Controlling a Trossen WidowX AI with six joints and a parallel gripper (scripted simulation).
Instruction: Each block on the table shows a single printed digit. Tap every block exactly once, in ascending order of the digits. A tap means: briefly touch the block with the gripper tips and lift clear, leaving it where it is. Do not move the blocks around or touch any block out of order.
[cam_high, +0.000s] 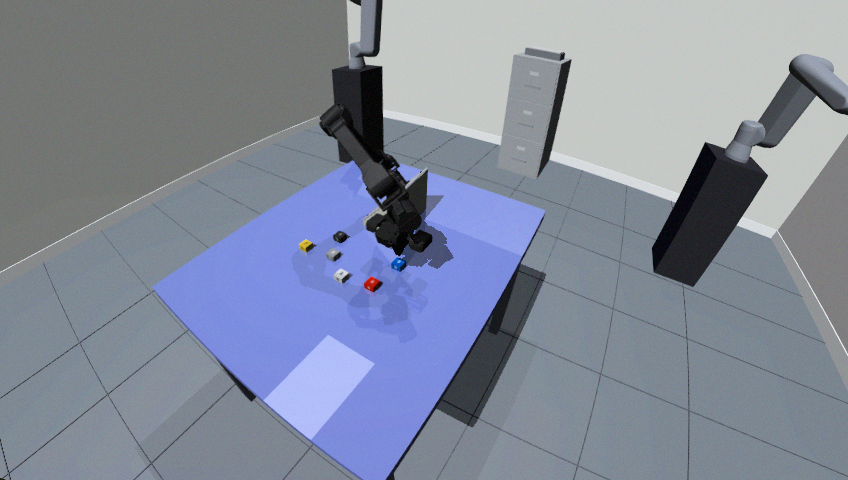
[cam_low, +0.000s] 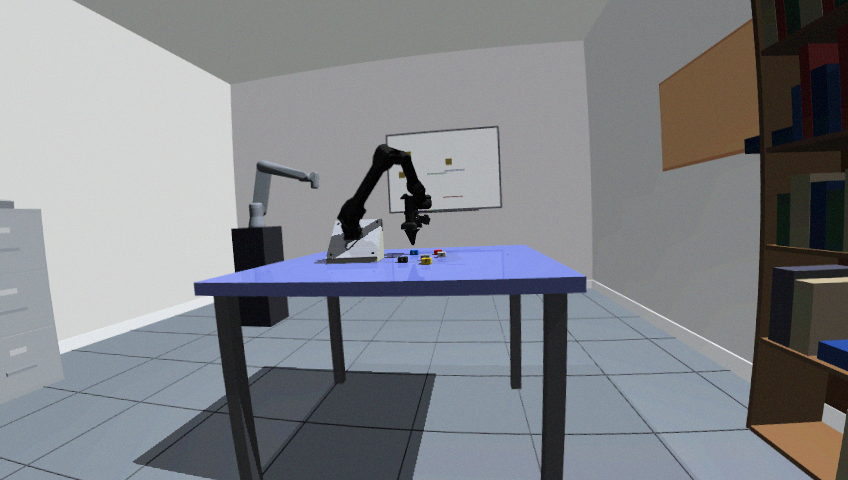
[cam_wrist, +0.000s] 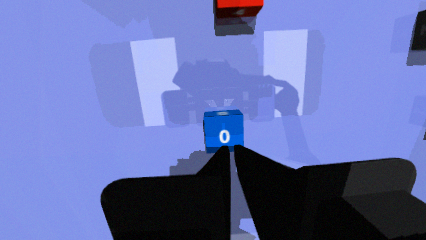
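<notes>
Now: gripper tip 30 mm above the blue block 0. The rest, counted from my gripper tip: grey block 2: 70 mm ahead, 190 mm to the right, 30 mm below; then white block 3: 130 mm ahead, 110 mm to the right, 30 mm below; then red block 4: 110 mm ahead, 20 mm to the right, 30 mm below.
</notes>
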